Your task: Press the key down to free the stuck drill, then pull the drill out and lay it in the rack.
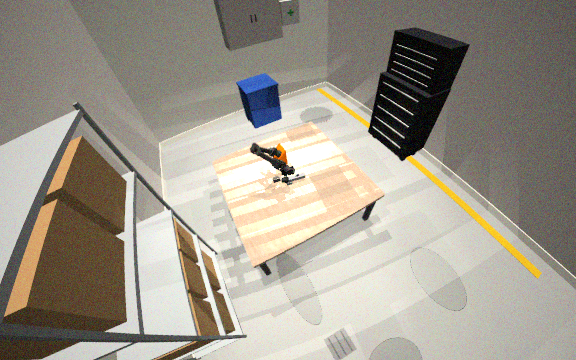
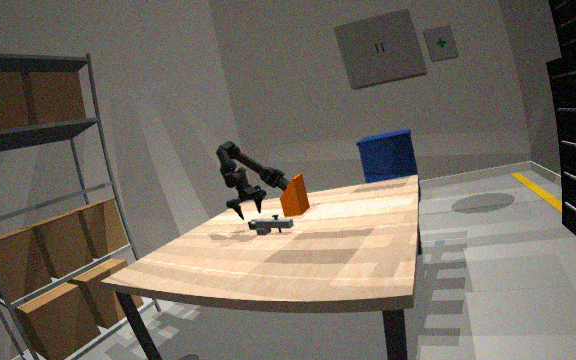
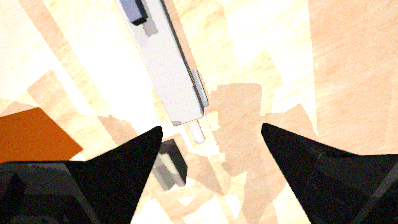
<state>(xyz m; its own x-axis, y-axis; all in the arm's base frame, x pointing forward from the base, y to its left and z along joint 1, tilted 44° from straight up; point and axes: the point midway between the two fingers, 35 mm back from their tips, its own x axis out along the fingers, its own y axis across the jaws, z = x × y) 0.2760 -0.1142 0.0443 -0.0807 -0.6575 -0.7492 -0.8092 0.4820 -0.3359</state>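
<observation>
Right now my gripper tip is 1 cm past the drill, 4 cm to the right of it and 4 cm above it. The rest, counted from my gripper tip: grey grooved block 12 cm behind, 4 cm to the right, 7 cm below; then dark key 1 cm ahead, 12 cm to the left, 4 cm below; then grey sleeve 9 cm to the left, 5 cm below.
</observation>
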